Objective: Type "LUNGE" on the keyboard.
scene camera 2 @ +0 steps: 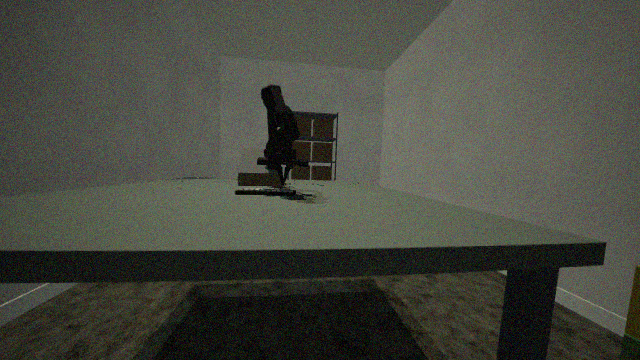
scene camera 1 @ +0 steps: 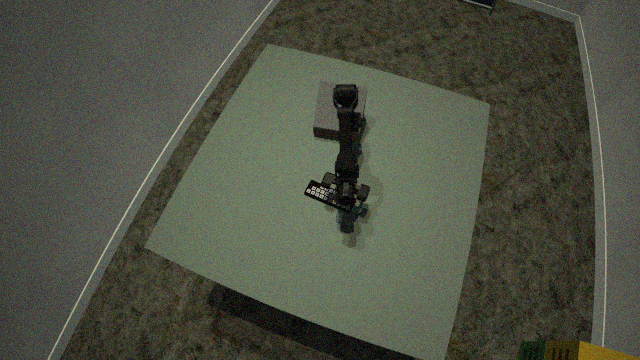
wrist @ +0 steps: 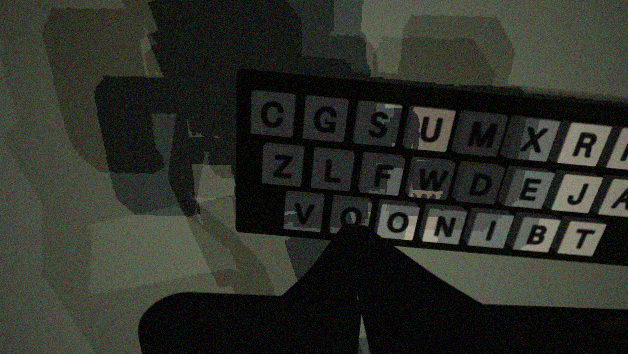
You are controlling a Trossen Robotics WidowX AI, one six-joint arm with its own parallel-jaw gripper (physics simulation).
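Places are measured from the arm's base along level axes (x left, y back, z up), in millimetres.
Pixels of known places: gripper, fingertip midpoint: [scene camera 2: 282, 185] [wrist: 352, 236]; arm's base, link origin: [scene camera 2: 272, 165] [scene camera 1: 351, 118].
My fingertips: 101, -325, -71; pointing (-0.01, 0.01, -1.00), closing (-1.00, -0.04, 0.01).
Note:
For each thing: its top centre in the pictures, then the offset to it from my fingertips, as dx, dy, dz. "pt": a spot on its surface instead.
- keys L, surface spot: [wrist: 332, 166] pt +9, -22, -16
- U, surface spot: [wrist: 433, 129] pt -28, -39, -16
- N, surface spot: [wrist: 444, 226] pt -41, +1, -16
- G, surface spot: [wrist: 325, 119] pt +13, -40, -16
- E, top centre: [wrist: 529, 189] -72, -18, -16
The black keyboard [scene camera 1: 308, 191] [scene camera 2: 245, 192] [wrist: 247, 200] lies on the table, its right end cut off in the wrist view. There the keys L [wrist: 332, 166], U [wrist: 433, 129], N [wrist: 444, 226], G [wrist: 325, 119] and E [wrist: 531, 189] show. L and G are in shadow. My gripper [scene camera 2: 285, 184] [wrist: 352, 236] is shut and empty, fingers pointing down. In the wrist view its tips overlap the lower edge of the partly hidden key between V and O, left of N. Whether they touch that key I cannot tell. The arm hides part of the keyboard in scene camera 1.
The pale table [scene camera 1: 410, 150] [scene camera 2: 550, 255] carries a low block [scene camera 1: 327, 107] [scene camera 2: 256, 179] beside the arm's base. A shelf unit [scene camera 2: 337, 145] with brown boxes stands behind the table. A yellow object [scene camera 1: 612, 352] shows at the lower right corner. Dark shadows fall over the keyboard.

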